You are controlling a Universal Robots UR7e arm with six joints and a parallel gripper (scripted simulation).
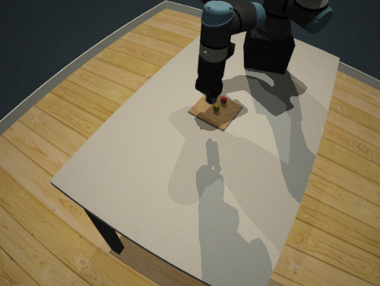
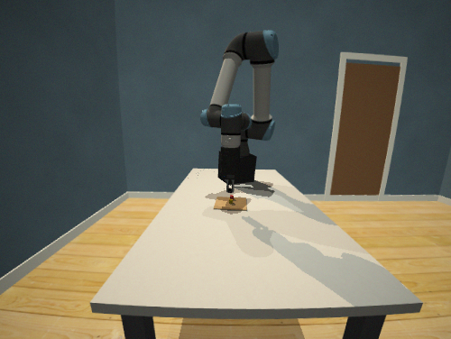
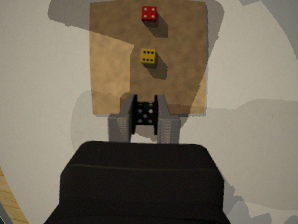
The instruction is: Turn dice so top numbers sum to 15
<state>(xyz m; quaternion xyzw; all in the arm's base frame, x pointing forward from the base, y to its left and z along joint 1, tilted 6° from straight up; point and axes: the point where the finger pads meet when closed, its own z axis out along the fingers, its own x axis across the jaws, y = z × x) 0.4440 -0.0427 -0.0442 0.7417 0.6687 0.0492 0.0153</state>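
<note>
My hand is 8 cm above the yellow die, 4 cm past it and 1 cm to the right of it. The rest, counted from my hand: black die 1 cm below; then red die 9 cm behind, 8 cm below, 1 cm to the left; then brown mat 9 cm below, 4 cm behind.
</note>
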